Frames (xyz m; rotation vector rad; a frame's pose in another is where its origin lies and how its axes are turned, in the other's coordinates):
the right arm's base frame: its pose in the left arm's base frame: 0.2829 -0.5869 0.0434 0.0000 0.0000 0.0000
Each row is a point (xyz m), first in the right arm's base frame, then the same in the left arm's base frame.
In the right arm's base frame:
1: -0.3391 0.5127 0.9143
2: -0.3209 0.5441 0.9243
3: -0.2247 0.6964 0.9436
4: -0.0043 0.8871 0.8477
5: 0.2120 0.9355 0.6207
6: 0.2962 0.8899 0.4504
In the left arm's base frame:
1: -0.0562 -0.0742 0.9577
2: -0.0380 -0.0428 0.9677
3: 0.0582 0.1095 0.9870
4: 0.2786 0.3002 0.8911
5: 0.4949 0.3486 0.6641
6: 0.5791 0.3030 0.4938

